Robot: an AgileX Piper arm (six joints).
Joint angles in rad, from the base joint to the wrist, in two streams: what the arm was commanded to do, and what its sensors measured. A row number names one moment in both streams.
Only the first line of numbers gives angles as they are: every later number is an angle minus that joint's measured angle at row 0.
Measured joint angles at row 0:
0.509 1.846 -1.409 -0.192 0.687 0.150
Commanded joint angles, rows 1 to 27:
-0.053 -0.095 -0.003 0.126 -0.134 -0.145
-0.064 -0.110 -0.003 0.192 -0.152 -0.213
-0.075 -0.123 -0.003 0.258 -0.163 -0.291
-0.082 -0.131 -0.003 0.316 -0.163 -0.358
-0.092 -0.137 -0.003 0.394 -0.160 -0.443
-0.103 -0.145 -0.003 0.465 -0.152 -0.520
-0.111 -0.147 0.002 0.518 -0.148 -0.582
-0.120 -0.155 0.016 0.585 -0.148 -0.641
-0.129 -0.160 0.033 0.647 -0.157 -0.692
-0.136 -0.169 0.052 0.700 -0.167 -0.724
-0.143 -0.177 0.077 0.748 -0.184 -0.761
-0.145 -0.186 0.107 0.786 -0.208 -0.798
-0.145 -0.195 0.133 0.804 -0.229 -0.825
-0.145 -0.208 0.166 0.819 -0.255 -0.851
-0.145 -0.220 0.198 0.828 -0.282 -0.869
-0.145 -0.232 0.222 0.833 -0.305 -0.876
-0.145 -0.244 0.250 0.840 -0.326 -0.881
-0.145 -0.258 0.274 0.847 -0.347 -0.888
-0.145 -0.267 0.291 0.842 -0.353 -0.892
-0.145 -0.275 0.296 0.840 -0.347 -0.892
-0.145 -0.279 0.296 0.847 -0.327 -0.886
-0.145 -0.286 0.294 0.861 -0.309 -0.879
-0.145 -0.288 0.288 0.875 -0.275 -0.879
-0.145 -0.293 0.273 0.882 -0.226 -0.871
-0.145 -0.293 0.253 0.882 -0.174 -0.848
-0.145 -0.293 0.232 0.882 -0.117 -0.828
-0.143 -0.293 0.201 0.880 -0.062 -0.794
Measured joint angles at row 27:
-0.140 -0.278 0.276 0.864 -0.234 -0.865
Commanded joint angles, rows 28 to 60:
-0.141 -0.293 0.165 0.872 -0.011 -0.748
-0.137 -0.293 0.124 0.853 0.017 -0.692
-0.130 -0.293 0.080 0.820 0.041 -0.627
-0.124 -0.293 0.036 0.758 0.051 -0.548
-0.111 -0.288 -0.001 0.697 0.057 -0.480
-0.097 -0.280 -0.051 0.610 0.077 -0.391
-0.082 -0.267 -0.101 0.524 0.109 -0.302
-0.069 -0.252 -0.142 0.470 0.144 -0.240
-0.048 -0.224 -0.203 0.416 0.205 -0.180
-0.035 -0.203 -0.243 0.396 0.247 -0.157
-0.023 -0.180 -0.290 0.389 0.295 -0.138
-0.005 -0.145 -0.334 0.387 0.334 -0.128
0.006 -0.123 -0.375 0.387 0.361 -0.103
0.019 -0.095 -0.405 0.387 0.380 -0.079
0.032 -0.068 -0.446 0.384 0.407 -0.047
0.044 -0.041 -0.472 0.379 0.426 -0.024
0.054 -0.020 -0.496 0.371 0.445 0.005
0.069 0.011 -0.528 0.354 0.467 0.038
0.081 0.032 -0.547 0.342 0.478 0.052
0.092 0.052 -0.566 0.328 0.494 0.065
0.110 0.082 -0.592 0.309 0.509 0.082
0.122 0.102 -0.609 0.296 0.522 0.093
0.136 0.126 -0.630 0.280 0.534 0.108
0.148 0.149 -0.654 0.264 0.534 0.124
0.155 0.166 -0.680 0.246 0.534 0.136
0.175 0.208 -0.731 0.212 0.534 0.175
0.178 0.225 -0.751 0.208 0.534 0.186
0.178 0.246 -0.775 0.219 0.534 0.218
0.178 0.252 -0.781 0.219 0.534 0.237
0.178 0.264 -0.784 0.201 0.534 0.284
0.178 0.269 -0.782 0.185 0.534 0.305
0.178 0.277 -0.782 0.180 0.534 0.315
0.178 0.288 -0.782 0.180 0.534 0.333
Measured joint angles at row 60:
0.176 0.264 -0.771 0.211 0.534 0.267
